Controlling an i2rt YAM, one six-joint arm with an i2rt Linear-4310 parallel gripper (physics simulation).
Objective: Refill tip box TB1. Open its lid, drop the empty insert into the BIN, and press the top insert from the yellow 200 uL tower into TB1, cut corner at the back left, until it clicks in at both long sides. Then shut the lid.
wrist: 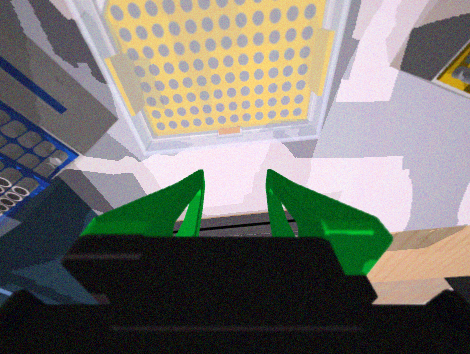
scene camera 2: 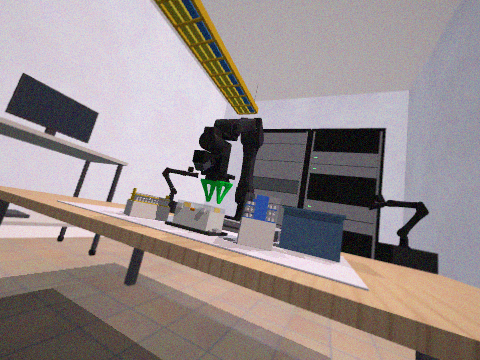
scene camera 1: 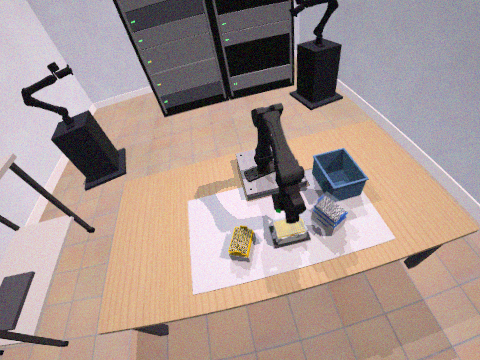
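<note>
Tip box TB1 (scene camera 1: pixel 291 237) (scene camera 2: pixel 187 218) stands on a dark base on the white mat. Its clear lid looks down over a yellow insert (scene camera 1: pixel 290 228) (wrist: pixel 215 77). An orange tab (wrist: pixel 229 131) shows at the box edge nearest the gripper in the wrist view. My gripper (scene camera 2: pixel 214 202) (wrist: pixel 235 177) is partly open and empty; its green fingertips are near the box's robot-side edge, around lid height. The arm mostly hides them in scene camera 1. The yellow tower (scene camera 1: pixel 242 242) (scene camera 2: pixel 142 209) (wrist: pixel 462 72) stands beside the box. The blue BIN (scene camera 1: pixel 340 175) (scene camera 2: pixel 311 235) stands on the other side, farther back.
A tower with blue inserts (scene camera 1: pixel 330 212) (scene camera 2: pixel 256 231) (wrist: pixel 30 142) stands between the box and the bin, close to the box. The white mat (scene camera 1: pixel 215 272) lies on the wooden table (scene camera 1: pixel 145 240). The arm's base plate (scene camera 1: pixel 255 187) is behind the box.
</note>
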